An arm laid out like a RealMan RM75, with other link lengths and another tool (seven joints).
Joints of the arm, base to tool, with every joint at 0 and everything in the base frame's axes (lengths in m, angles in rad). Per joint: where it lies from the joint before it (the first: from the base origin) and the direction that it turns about. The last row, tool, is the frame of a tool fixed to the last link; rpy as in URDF.
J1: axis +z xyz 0 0 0.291
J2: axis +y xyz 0 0 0
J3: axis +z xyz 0 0 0.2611
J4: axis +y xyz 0 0 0
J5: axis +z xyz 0 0 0.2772
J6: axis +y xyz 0 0 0
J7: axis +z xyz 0 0 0.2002
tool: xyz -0.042 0.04 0.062 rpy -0.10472 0 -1.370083
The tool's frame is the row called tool.
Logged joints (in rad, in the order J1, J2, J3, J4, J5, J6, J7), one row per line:
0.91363 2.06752 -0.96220 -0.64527 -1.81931 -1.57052 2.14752
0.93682 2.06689 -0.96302 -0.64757 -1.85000 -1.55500 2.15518
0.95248 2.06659 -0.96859 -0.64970 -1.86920 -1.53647 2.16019
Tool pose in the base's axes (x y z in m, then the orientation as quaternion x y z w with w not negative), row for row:
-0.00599 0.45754 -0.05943 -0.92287 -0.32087 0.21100 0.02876
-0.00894 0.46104 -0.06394 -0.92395 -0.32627 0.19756 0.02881
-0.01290 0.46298 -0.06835 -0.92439 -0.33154 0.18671 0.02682
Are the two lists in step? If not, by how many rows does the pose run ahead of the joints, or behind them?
The pose runs 1 row ahead of the joints: the pose in row i belongs to the joints in row i + 1.
